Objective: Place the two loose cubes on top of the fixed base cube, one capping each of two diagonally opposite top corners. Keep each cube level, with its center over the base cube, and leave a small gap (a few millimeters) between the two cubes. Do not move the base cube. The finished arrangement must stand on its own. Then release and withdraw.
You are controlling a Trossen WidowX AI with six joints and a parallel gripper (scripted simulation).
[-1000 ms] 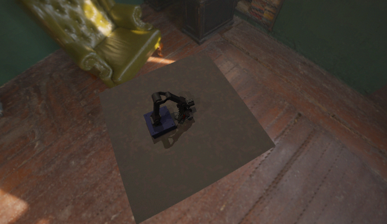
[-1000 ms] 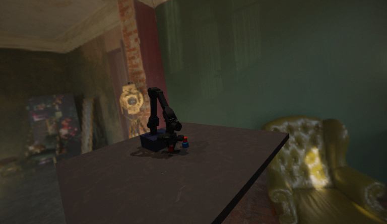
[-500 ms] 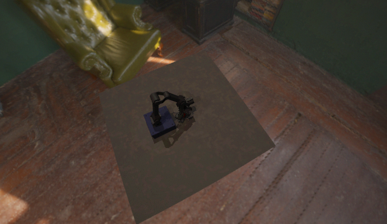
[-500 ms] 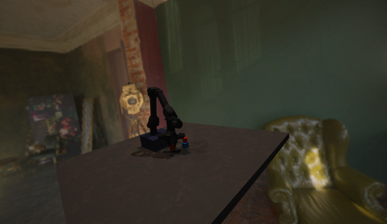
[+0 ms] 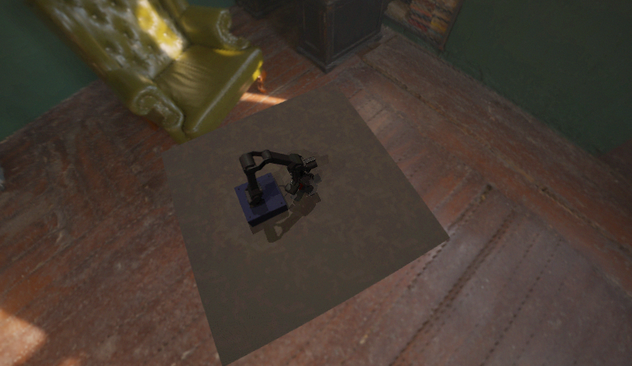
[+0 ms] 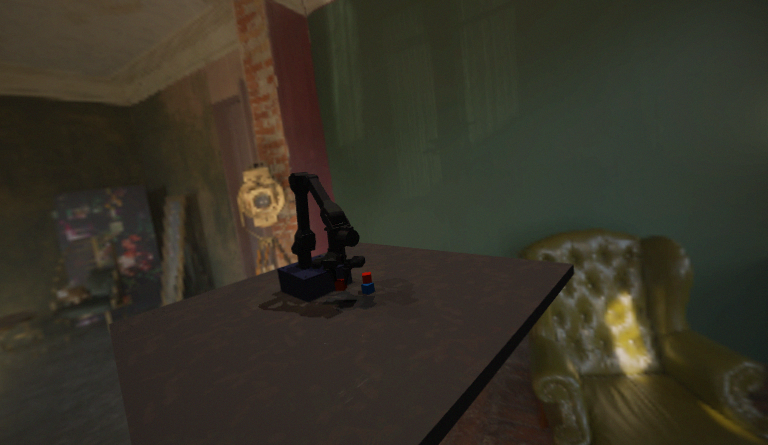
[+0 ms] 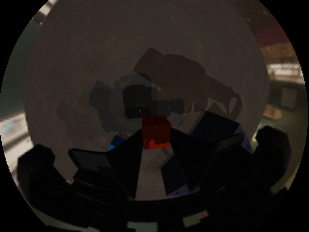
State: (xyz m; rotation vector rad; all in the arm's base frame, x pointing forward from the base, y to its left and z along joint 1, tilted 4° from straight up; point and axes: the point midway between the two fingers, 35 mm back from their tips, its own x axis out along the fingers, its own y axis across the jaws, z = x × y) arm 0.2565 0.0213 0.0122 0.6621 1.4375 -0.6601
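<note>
Now: the blue cube 20 mm ahead of my gripper tip, 100 mm to the left of it and 40 mm below it.
</note>
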